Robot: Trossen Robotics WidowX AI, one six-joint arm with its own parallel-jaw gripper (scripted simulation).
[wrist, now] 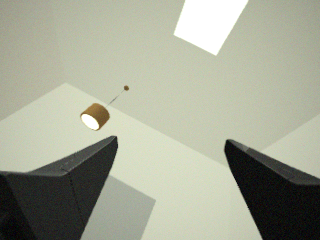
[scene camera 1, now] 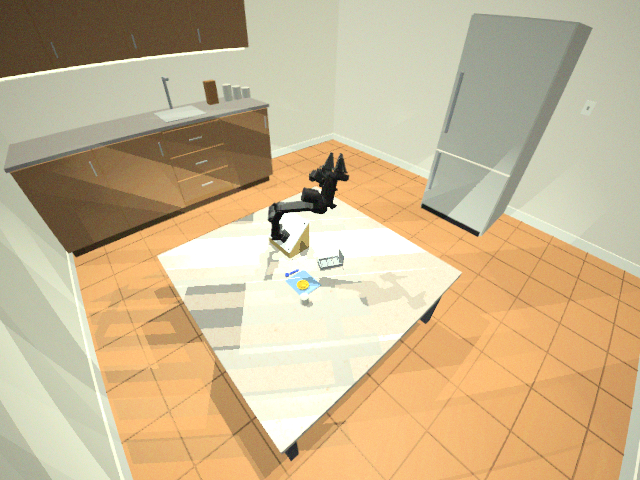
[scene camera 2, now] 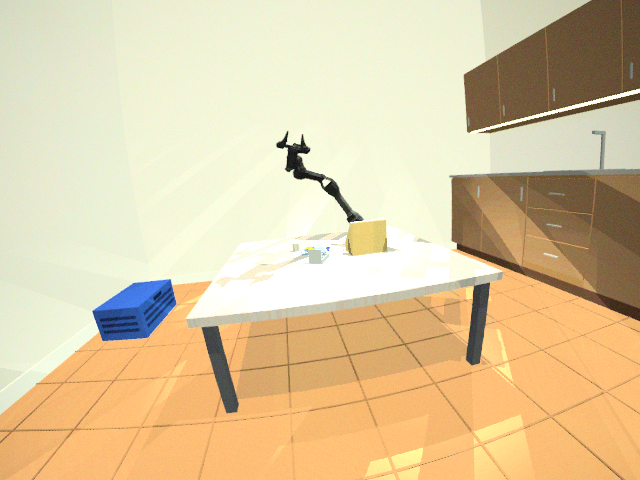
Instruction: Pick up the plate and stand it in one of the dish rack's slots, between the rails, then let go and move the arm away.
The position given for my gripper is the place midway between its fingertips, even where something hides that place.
My gripper (scene camera 1: 336, 152) is open, holding nothing.
My gripper also shows in the wrist view (wrist: 171, 143).
